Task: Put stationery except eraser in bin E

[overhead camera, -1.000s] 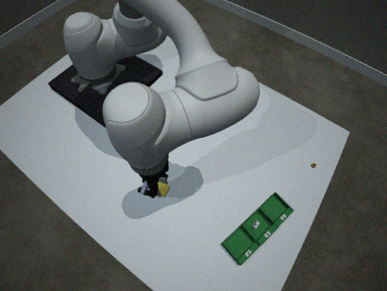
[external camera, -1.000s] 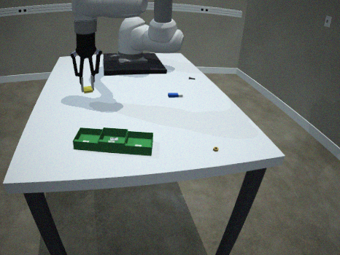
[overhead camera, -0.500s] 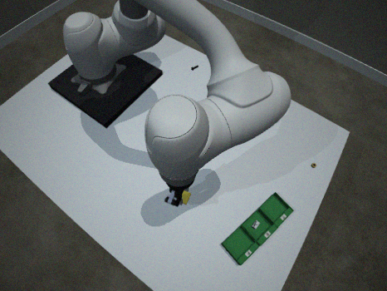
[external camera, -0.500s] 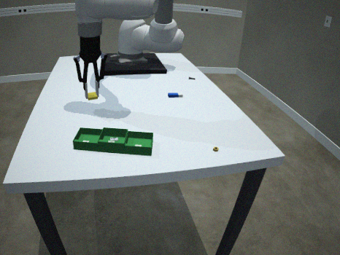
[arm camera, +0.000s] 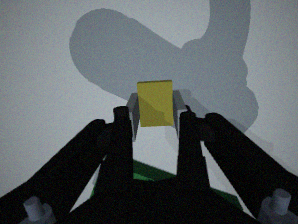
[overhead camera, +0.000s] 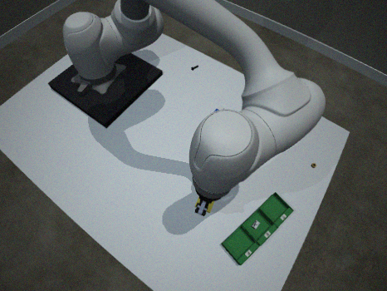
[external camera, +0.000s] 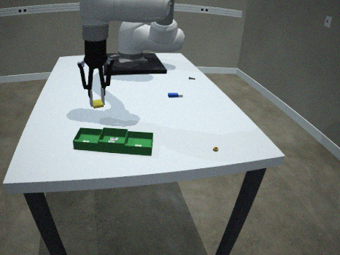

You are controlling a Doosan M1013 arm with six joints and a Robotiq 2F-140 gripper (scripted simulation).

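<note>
The green bin tray lies 19 cm ahead of my hand, 7 cm below it and 1 cm to the left of it. From my hand the other things lie so: flat yellow block (3 cm below); blue eraser (39 cm to the left, 10 cm behind, 9 cm below); white pencil sharpener (18 cm ahead, 8 cm below, 1 cm to the left).
</note>
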